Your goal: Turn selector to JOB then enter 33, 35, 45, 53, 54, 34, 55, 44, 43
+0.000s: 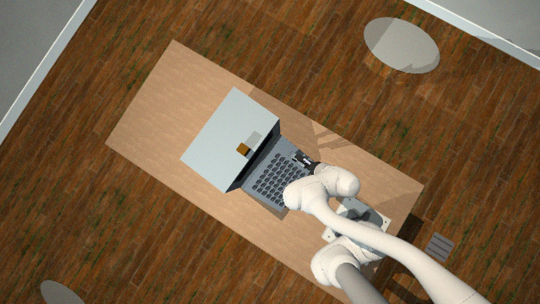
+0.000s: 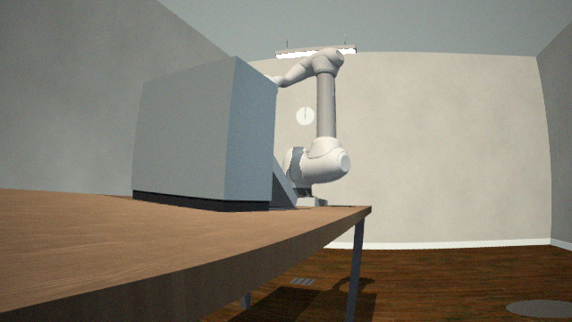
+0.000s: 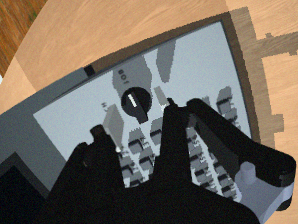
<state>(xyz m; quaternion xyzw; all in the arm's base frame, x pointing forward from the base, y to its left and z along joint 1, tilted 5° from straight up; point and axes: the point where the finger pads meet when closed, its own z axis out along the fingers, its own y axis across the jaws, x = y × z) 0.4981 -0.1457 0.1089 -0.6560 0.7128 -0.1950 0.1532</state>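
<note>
The selector knob lies 30 mm below my hand, 20 mm ahead of it and 10 mm to the right of it. The rest, counted from my hand: keypad (110 mm to the left, 70 mm below, 50 mm ahead).
</note>
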